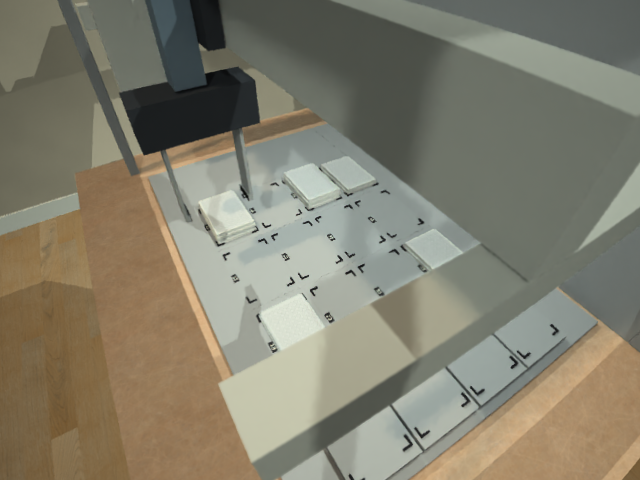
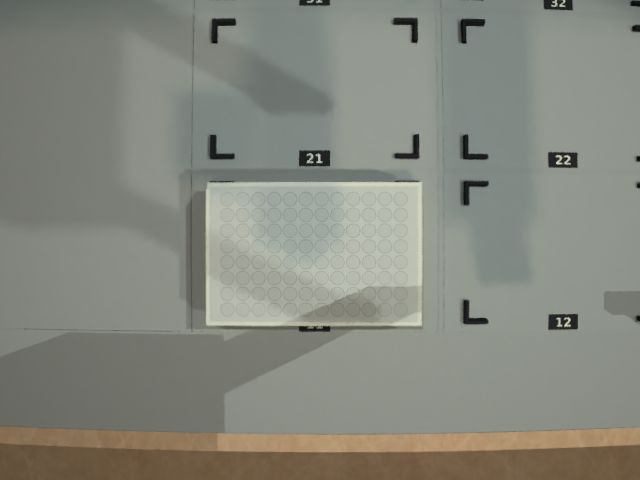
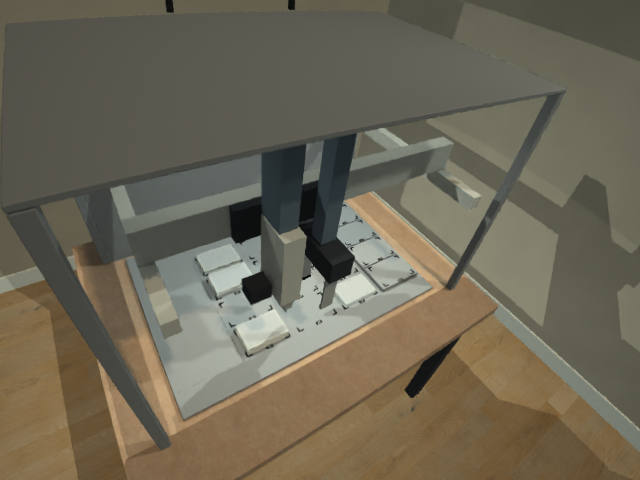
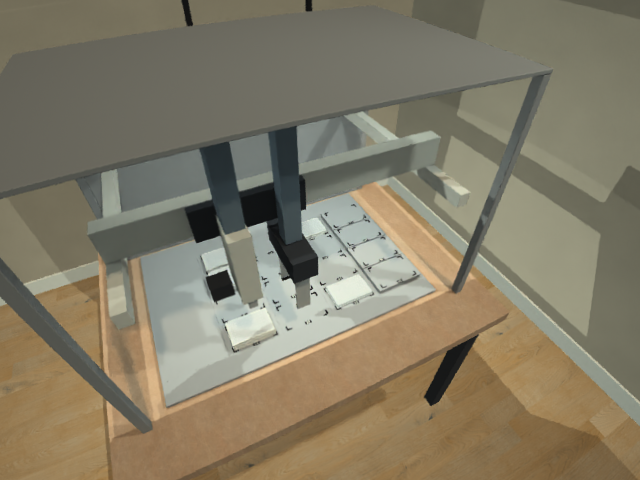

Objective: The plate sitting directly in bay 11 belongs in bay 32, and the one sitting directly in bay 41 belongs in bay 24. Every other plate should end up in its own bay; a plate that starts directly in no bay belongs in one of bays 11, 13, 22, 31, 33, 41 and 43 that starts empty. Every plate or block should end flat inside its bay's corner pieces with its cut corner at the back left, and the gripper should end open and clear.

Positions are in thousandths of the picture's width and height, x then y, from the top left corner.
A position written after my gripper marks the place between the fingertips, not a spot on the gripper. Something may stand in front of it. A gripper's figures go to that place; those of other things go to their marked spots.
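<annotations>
The clear-topped plate (image 1: 488, 386) is 840 mm from the lens. A bay 44 (image 1: 830, 693) is 690 mm from the lens, while my gripper (image 1: 340, 426) is 610 mm from the lens. The bay 24 (image 1: 680, 845) is 570 mm from the lens, so the bay 24 is nearer to the lens than the clear-topped plate. The marked spots on the bay 24 and the clear-topped plate are 530 mm apart.
</annotations>
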